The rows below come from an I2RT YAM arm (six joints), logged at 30 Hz.
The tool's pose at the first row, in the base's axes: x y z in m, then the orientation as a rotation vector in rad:
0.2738, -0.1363, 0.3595, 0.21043, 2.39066, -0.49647
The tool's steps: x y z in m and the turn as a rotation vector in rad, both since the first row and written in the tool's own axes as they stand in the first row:
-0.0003, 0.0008, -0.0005, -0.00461, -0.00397, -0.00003
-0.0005, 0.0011, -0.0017, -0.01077, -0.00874, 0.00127
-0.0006, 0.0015, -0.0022, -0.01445, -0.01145, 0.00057
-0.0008, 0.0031, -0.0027, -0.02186, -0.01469, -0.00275
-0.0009, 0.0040, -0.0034, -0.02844, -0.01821, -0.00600
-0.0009, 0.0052, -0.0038, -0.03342, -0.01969, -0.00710
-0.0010, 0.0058, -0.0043, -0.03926, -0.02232, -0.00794
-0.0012, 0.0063, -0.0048, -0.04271, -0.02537, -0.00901
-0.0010, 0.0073, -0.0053, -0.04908, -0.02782, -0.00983
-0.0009, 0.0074, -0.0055, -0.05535, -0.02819, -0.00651
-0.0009, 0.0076, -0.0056, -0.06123, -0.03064, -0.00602
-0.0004, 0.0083, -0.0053, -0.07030, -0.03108, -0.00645
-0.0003, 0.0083, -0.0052, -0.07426, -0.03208, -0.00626
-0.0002, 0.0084, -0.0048, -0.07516, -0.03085, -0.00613
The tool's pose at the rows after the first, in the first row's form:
0.2740, -0.1354, 0.3598, 0.20717, 2.38773, -0.49091
0.2735, -0.1346, 0.3607, 0.20457, 2.38402, -0.48288
0.2734, -0.1340, 0.3610, 0.20131, 2.38225, -0.47877
0.2737, -0.1324, 0.3610, 0.19315, 2.38123, -0.47138
0.2736, -0.1313, 0.3613, 0.18537, 2.37973, -0.46496
0.2737, -0.1300, 0.3612, 0.18143, 2.37944, -0.45948
0.2736, -0.1293, 0.3614, 0.17709, 2.37812, -0.45286
0.2736, -0.1286, 0.3618, 0.17342, 2.37599, -0.44921
0.2735, -0.1275, 0.3617, 0.16893, 2.37491, -0.44194
0.2733, -0.1273, 0.3617, 0.16996, 2.37495, -0.43290
0.2733, -0.1271, 0.3618, 0.16724, 2.37346, -0.42563
0.2733, -0.1266, 0.3610, 0.16258, 2.37465, -0.41494
0.2733, -0.1266, 0.3609, 0.16077, 2.37428, -0.41011
0.2734, -0.1267, 0.3605, 0.16087, 2.37560, -0.40896

